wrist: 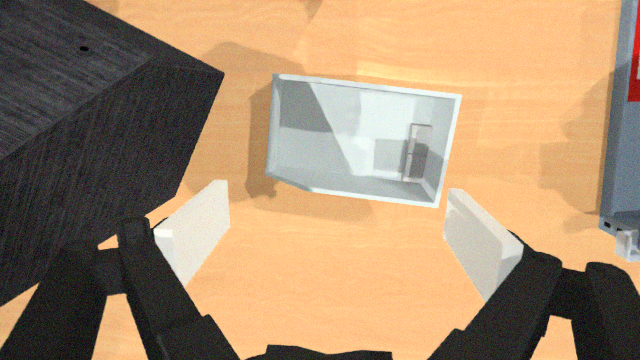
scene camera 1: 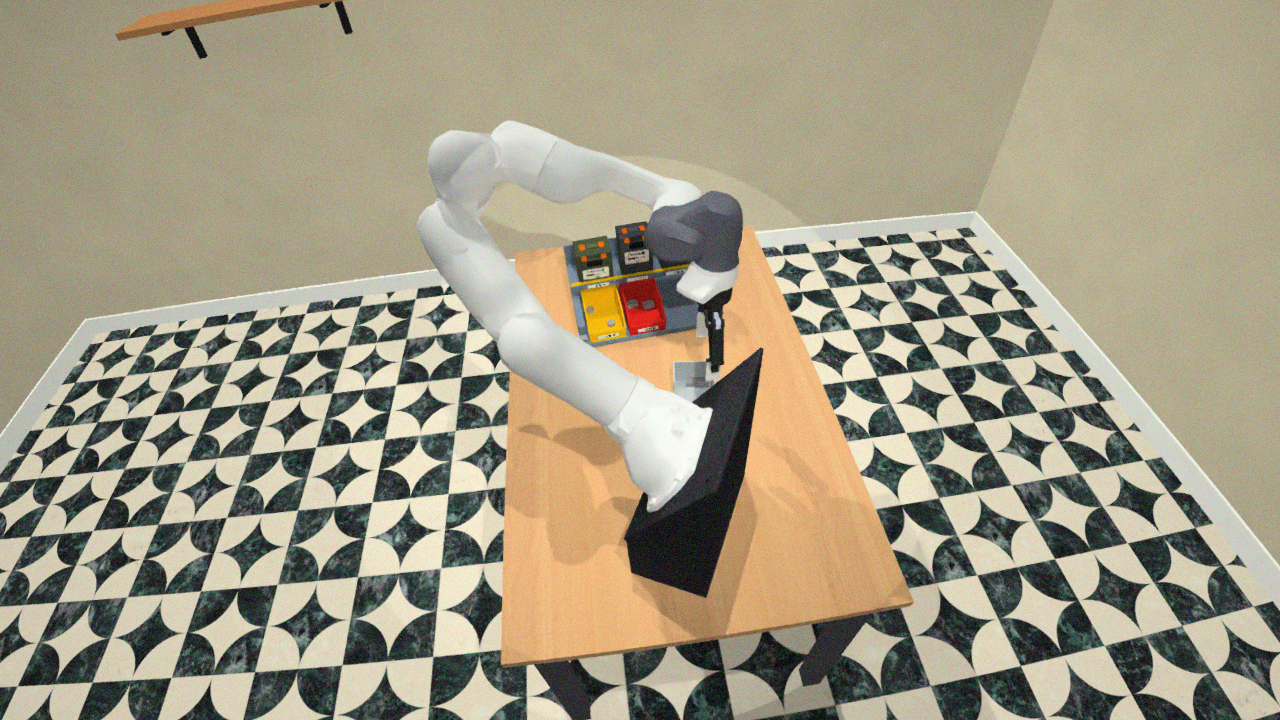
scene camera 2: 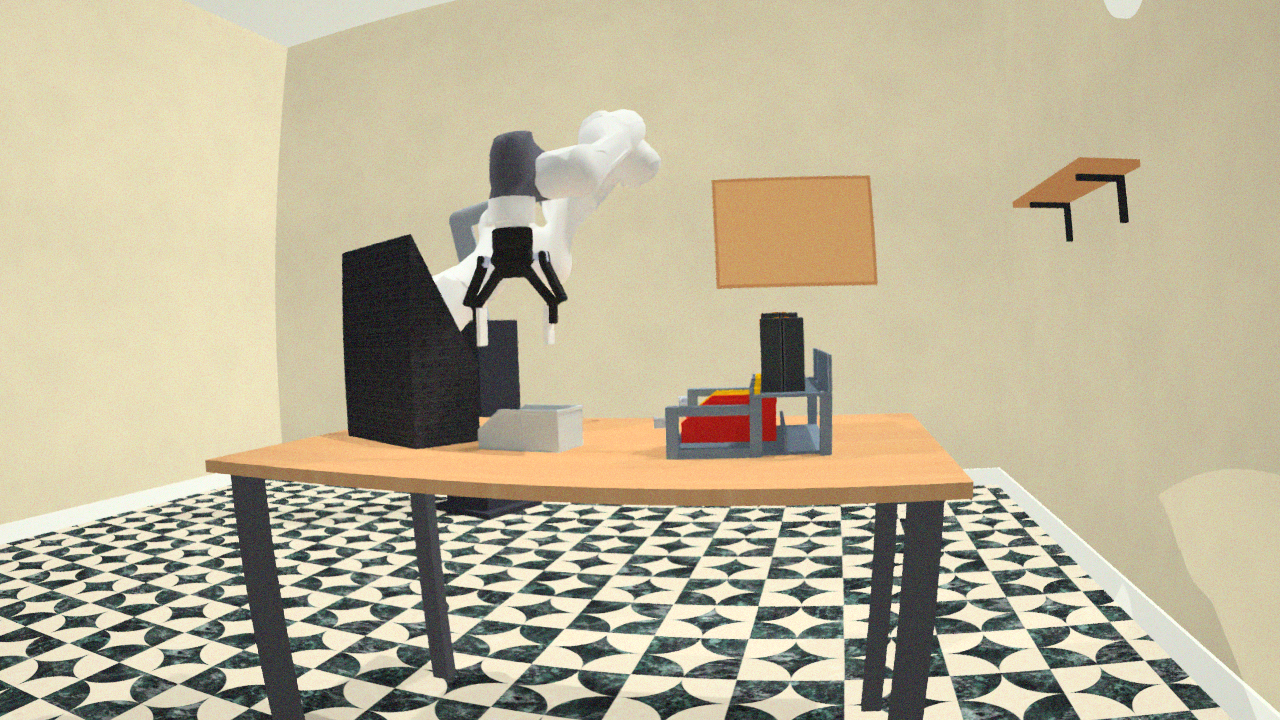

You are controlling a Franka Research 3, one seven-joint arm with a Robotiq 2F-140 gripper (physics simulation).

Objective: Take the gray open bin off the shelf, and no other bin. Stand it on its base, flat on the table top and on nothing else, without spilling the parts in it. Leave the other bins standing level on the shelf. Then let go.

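Note:
The gray open bin (scene camera 1: pixel 684 377) (scene camera 2: pixel 528 429) (wrist: pixel 310 150) stands upright, flat on its base on the table top (scene camera 1: pixel 805 555) (scene camera 2: pixel 617 470) (wrist: pixel 330 280), apart from the shelf. A small grayish part (wrist: pixel 419 152) lies inside it near one end. My gripper (scene camera 1: pixel 714 367) (scene camera 2: pixel 516 342) (wrist: pixel 335 208) is open and empty, its fingertips above the bin's rim and clear of it. The blue-gray shelf (scene camera 1: pixel 682 308) (scene camera 2: pixel 716 452) (wrist: pixel 612 150) holds a yellow bin (scene camera 1: pixel 599 313) and a red bin (scene camera 1: pixel 642 313) (scene camera 2: pixel 716 420) side by side on its lower tier; both look seated. Gray parts show in both.
The black wedge-shaped mount (scene camera 1: pixel 716 483) (scene camera 2: pixel 402 358) (wrist: pixel 110 125) stands close to the gray bin's sloped end. A green box (scene camera 1: pixel 591 257) and a dark box (scene camera 1: pixel 633 246) stand on the shelf's upper tier. The arm hides part of the shelf's right end in scene camera 1.

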